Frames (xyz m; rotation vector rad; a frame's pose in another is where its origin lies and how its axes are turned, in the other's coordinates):
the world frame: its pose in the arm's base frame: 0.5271 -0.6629 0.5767 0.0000 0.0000 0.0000
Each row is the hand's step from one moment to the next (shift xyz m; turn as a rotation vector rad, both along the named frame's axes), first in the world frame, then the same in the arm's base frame.
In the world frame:
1: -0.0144 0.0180 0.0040 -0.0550 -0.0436 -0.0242
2: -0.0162 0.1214 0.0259 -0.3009 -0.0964 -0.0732
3: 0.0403 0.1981 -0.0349 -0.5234 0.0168 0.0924
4: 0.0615 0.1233 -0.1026 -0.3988 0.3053 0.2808
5: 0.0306 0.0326 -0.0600 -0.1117 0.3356 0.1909
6: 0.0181 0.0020 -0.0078 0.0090 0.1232 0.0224
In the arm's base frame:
1: -0.0144 0.0180 0.0040 -0.0550 -0.0436 -0.0242
2: -0.0162 0.1214 0.0259 -0.3009 -0.0964 -0.0732
3: 0.0403 0.1981 -0.0349 -0.5234 0.0168 0.0924
4: 0.0615 0.1233 -0.1026 -0.3988 0.3053 0.2808
5: 0.0306 0.0326 -0.0600 -0.1117 0.3356 0.1909
6: 0.0181 0.0020 -0.0078 0.0090 0.1232 0.0224

